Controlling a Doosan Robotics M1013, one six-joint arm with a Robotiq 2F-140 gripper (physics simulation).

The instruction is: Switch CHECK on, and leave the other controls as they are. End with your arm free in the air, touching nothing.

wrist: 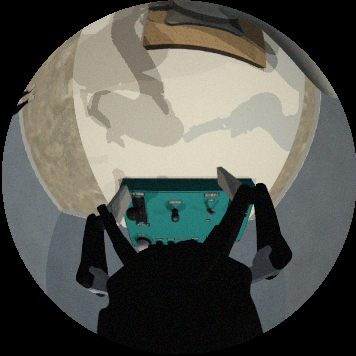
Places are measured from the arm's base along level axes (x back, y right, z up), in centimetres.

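Pixels of known places: gripper, fingertip midpoint: (171, 183).
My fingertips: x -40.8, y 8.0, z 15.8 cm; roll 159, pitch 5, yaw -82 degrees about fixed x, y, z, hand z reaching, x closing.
Ahead of a thing's pixels: the offset from my fingertips to its top centre. "pt": to the spot under its first point. Level surfaces: height alone.
A teal control box (192, 227) lies below the gripper in the wrist view, its face towards the camera. A black lever or slider @(pt dx -21.2, dy +11.3, dz -8.9 cm) (140, 211) with a round knob is at its left, a short black toggle @(dx -22.6, dy +0.1, dz -5.9 cm) (175, 215) in the middle, and a small switch @(dx -22.1, dy -11.9, dz -6.6 cm) (211, 208) at the right. A pale round knob @(pt dx -34.5, dy +12.8, dz -2.0 cm) (143, 243) is at the lower left, partly hidden. The labels are too blurred to read, so I cannot tell which control is CHECK or how it is set. My gripper (171, 183) is open and empty, its fingers spread over the box's left and right parts.
The box stands near the edge of a cream table top @(dz -19.4 cm) (215, 155). A wooden board (200, 45) with the grey robot base (205, 20) on it is at the top. Shadows of the arm fall across the table. The gripper's body hides the lower part of the box.
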